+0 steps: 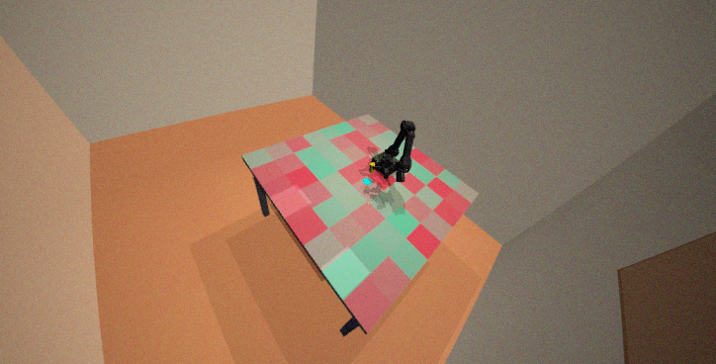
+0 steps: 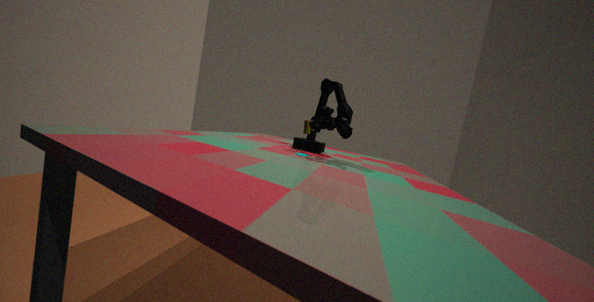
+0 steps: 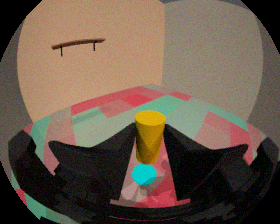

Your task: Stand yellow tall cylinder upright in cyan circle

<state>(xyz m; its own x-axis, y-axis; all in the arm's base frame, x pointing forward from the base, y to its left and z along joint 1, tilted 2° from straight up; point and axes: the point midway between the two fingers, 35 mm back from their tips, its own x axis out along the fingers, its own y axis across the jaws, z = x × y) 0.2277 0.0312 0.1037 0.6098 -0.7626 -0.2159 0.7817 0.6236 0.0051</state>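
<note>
The cyan circle lies 160 mm below my gripper tip. Round my gripper tip: yellow tall cylinder (20 mm below).
</note>
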